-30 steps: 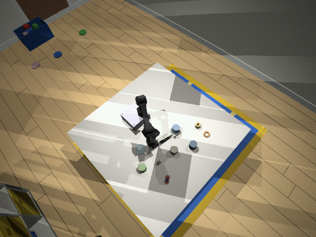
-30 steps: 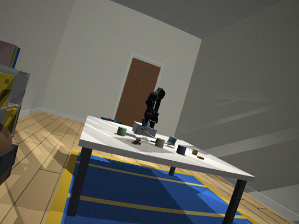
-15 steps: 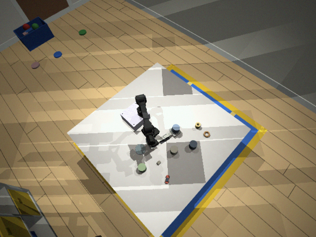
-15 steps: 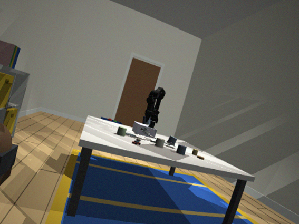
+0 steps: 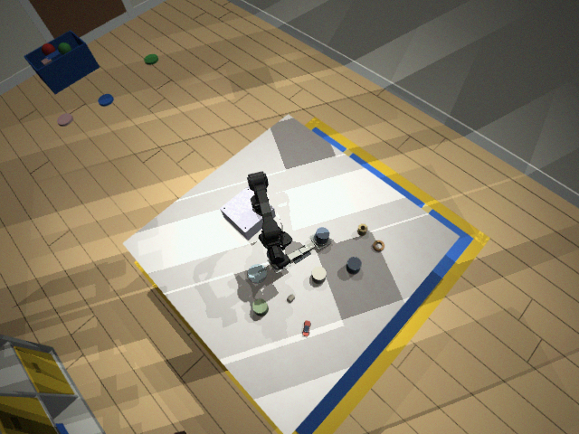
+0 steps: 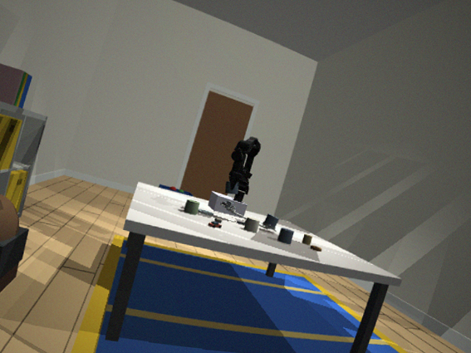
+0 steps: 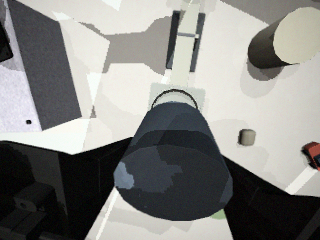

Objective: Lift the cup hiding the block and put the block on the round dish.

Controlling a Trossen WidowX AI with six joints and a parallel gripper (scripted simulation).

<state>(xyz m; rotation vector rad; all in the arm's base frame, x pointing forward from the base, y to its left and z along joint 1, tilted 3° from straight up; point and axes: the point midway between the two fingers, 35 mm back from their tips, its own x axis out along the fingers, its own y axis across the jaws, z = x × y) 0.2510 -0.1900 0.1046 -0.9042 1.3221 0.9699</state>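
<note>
My gripper tip is 170 mm above the round light blue dish, 90 mm to the left of it and 70 mm past it. The rest, counted from my gripper tip: balance beam 130 mm to the left, 130 mm below, 50 mm ahead; then small dark block 160 mm below, 150 mm ahead, 90 mm to the right; then cream cylinder 210 mm ahead, 130 mm below, 70 mm to the left.
</note>
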